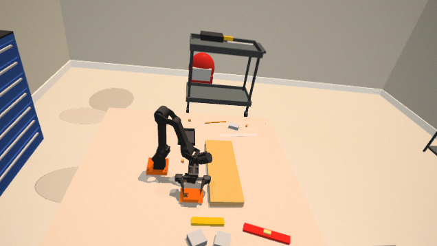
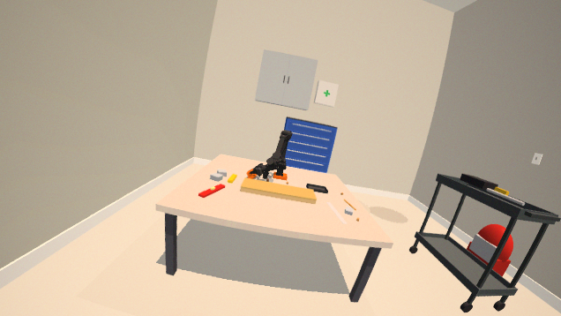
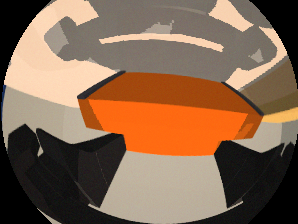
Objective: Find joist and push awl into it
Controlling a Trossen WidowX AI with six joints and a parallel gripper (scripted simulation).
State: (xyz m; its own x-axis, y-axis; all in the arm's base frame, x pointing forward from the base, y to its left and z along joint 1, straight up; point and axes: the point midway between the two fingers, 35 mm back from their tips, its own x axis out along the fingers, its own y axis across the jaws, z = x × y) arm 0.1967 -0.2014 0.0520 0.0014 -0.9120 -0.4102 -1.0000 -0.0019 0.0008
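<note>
The stud finder is 2 cm behind my gripper tip and 1 cm below it. From my gripper tip the other things lie so: red level: 37 cm ahead, 17 cm to the right, 5 cm below; yellow bar: 12 cm to the right, 9 cm ahead, 5 cm below; awl: 15 cm to the left, 6 cm below, 1 cm ahead.
</note>
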